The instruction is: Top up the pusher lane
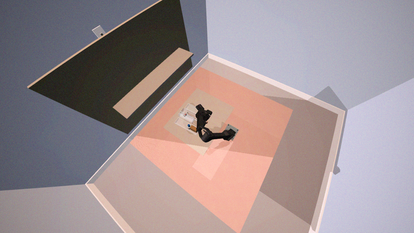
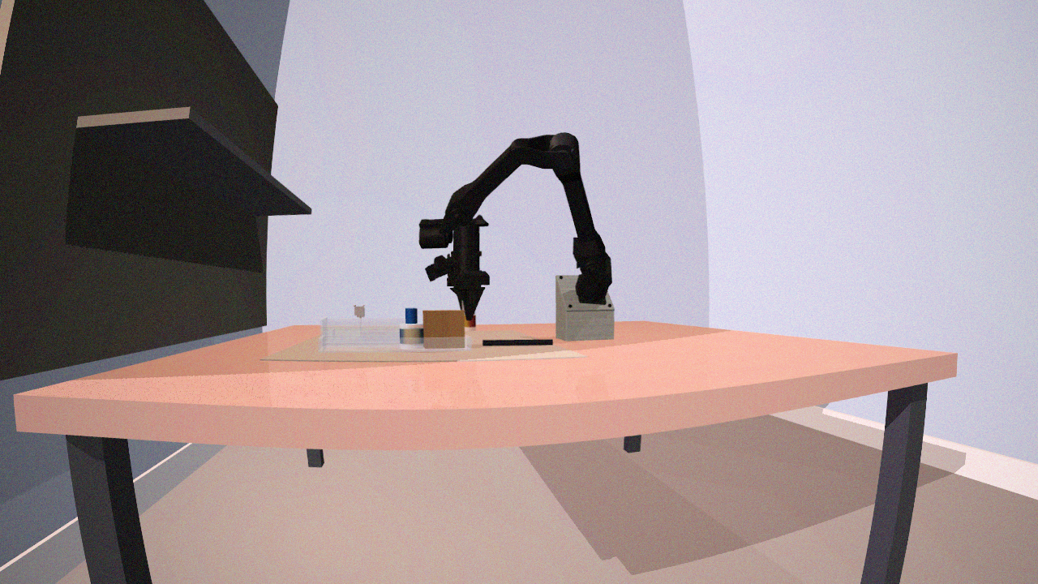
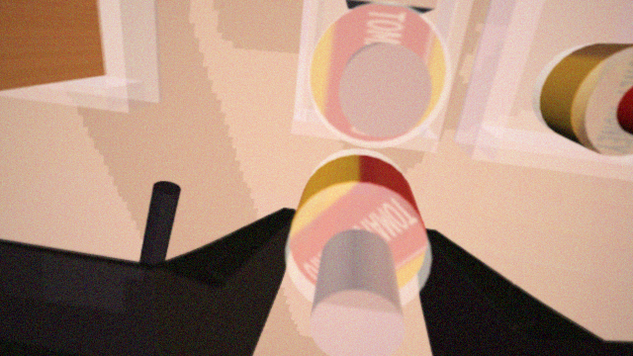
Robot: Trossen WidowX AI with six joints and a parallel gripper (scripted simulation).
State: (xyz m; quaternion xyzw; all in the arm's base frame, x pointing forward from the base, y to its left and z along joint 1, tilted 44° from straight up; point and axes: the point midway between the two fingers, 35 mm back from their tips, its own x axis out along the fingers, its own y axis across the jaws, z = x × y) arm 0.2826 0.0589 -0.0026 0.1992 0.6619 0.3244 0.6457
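Right now my gripper tip is 14 cm to the right of the brown box, 5 cm short of it and 1 cm above it. Also, from my gripper tip: black strip: 10 cm behind, 9 cm to the left, 4 cm below; then shelf: 56 cm ahead, 32 cm above, 2 cm to the left.
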